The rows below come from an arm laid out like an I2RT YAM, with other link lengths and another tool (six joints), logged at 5 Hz.
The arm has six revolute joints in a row. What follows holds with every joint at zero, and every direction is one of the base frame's. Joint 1 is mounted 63.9 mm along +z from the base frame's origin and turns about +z. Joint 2 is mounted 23.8 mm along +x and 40.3 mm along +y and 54.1 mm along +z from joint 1 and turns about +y. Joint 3 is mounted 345.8 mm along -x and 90.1 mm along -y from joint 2 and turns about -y. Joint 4 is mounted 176.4 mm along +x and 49.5 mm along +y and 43.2 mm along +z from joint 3 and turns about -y. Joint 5 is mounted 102.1 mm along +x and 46.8 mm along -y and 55.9 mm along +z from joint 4 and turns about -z. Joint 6 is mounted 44.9 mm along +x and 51.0 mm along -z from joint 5 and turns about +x. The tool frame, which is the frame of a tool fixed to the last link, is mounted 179.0 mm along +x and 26.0 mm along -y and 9.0 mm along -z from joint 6; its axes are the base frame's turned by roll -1.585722, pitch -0.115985 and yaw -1.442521 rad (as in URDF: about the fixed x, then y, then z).
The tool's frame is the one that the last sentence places.
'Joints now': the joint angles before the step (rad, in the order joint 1, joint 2, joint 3, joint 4, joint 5, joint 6). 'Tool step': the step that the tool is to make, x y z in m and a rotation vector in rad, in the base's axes. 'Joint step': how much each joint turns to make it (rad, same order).
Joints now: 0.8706, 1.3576, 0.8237, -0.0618, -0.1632, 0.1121
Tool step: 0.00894, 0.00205, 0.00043, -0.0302, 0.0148, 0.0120
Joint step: -0.0290, 0.0401, 0.0798, -0.0777, -0.0285, -0.0312
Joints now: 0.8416, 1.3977, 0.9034, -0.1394, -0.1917, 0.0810
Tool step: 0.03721, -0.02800, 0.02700, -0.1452, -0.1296, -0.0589
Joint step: -0.0356, 0.0167, 0.1992, -0.2185, 0.1363, -0.1408
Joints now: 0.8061, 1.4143, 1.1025, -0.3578, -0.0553, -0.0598
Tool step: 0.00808, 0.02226, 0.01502, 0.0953, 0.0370, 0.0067
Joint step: -0.0191, 0.0395, 0.0516, 0.0357, -0.0766, 0.0591
